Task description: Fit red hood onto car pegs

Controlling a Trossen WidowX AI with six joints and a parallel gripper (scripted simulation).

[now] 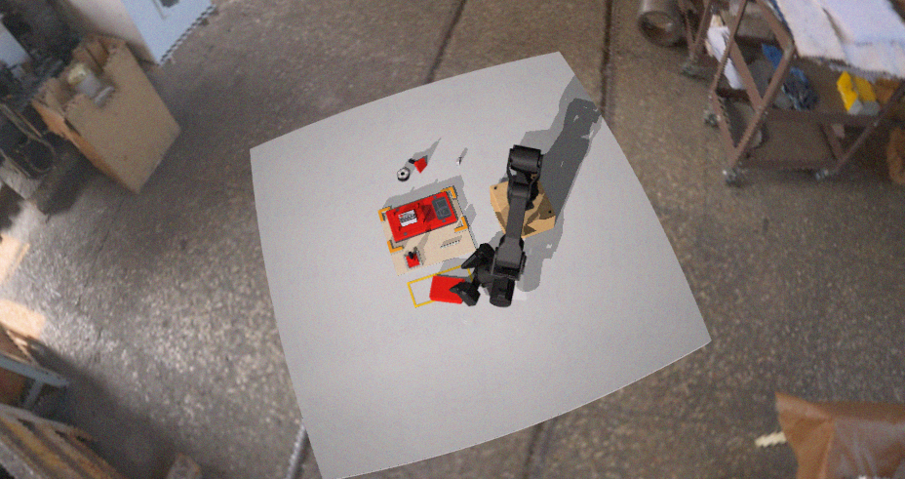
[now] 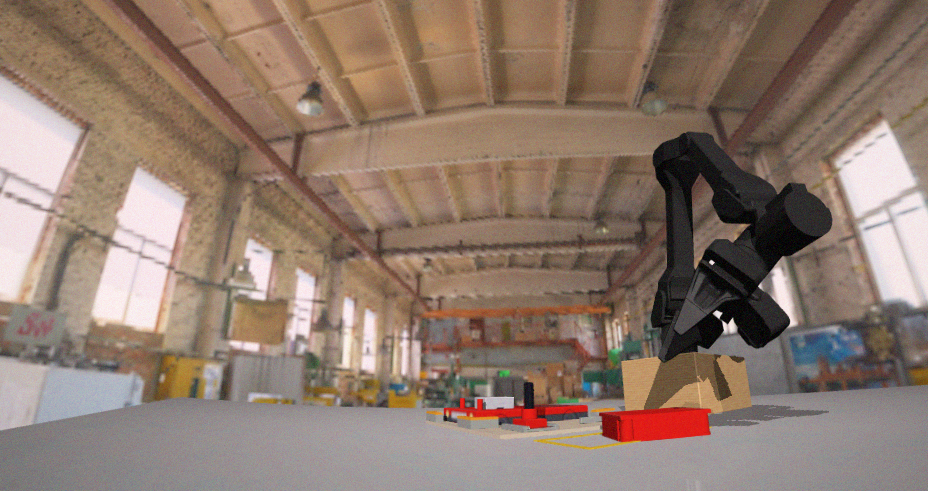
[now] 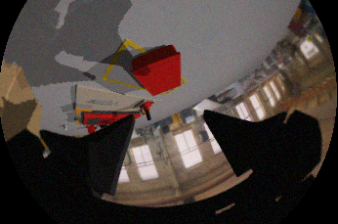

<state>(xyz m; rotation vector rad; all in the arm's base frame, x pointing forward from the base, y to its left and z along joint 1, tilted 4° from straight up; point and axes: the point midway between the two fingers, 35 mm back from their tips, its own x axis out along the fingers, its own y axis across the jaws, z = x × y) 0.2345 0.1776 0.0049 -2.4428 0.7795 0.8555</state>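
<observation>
Right now the red hood is 80 mm below my gripper tip, 30 mm ahead of it and 10 mm to the right of it. Round my gripper tip: wheel 440 mm to the right, 80 mm below, 40 mm ahead; then grey engine block 260 mm to the right, 70 mm below, 70 mm ahead.
</observation>
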